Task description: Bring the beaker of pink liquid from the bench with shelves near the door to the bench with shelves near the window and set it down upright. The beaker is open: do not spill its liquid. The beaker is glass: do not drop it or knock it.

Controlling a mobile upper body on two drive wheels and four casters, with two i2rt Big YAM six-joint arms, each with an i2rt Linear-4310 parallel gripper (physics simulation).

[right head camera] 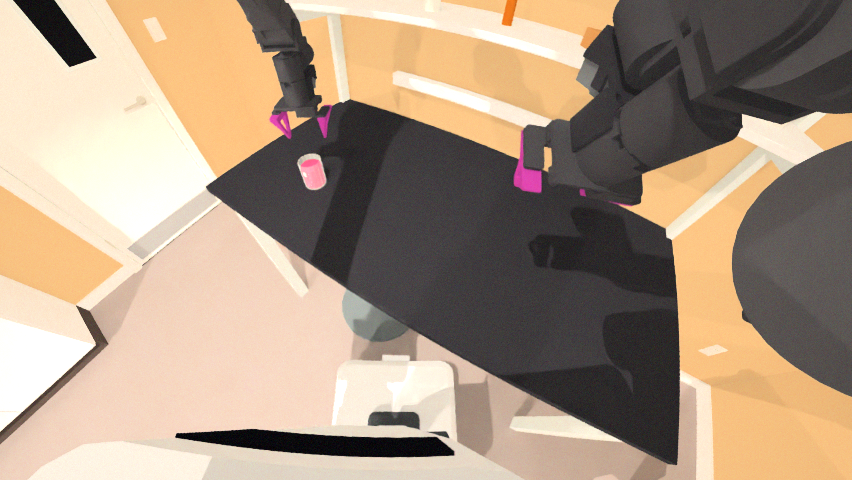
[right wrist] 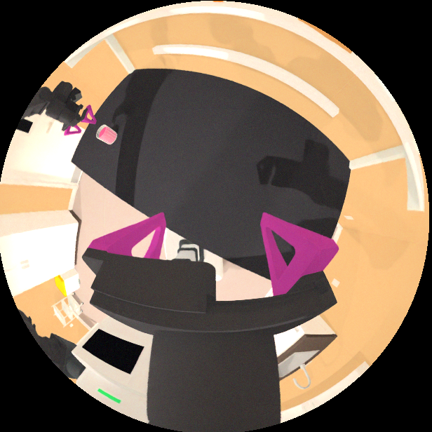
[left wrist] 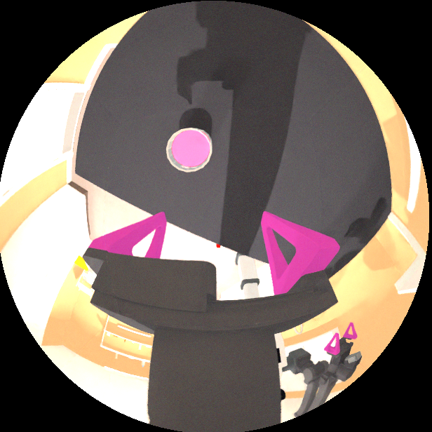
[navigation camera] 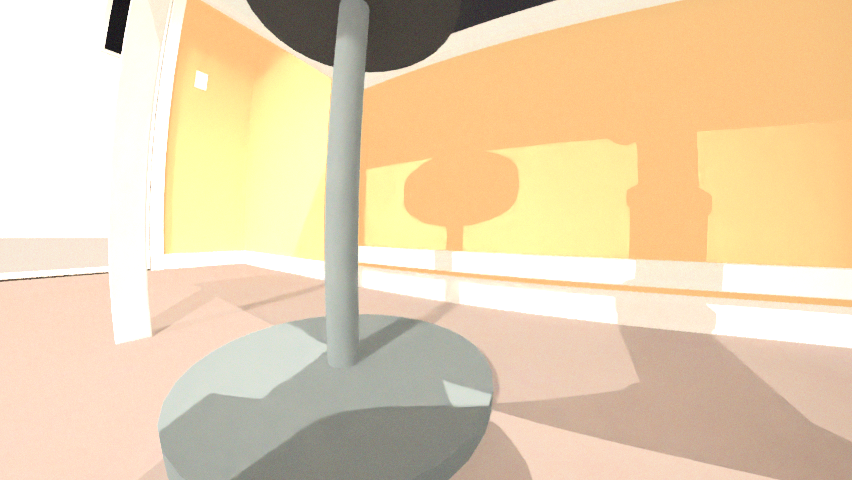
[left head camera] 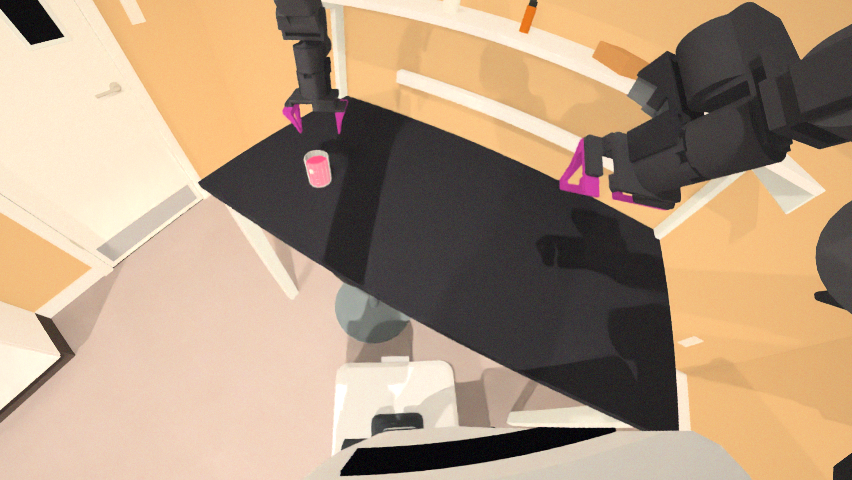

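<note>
The glass beaker of pink liquid (left head camera: 318, 171) (right head camera: 312, 172) (left wrist: 190, 148) (right wrist: 107, 135) stands upright on the black bench top (left head camera: 453, 238) (right head camera: 441, 250) (left wrist: 330, 140) (right wrist: 215, 130), toward its left end near the door. My left gripper (left head camera: 320, 131) (right head camera: 307, 137) (left wrist: 213, 216) is open and empty. In both head views it shows just above the beaker in the picture, apart from it; in the left wrist view the beaker lies beyond the fingertips, a little left of the middle. My right gripper (right wrist: 212, 217) is open and empty, over the right part of the bench. The bench near the window cannot be made out.
A white shelf (left head camera: 476, 29) (right head camera: 465, 23) with an orange item (left head camera: 528, 16) (right head camera: 509, 11) runs behind the bench. The door (left head camera: 89, 137) (right head camera: 107, 149) is at the left. A stool with a round grey base (left head camera: 369, 316) (navigation camera: 238, 381) stands close in front of my base, under the bench edge.
</note>
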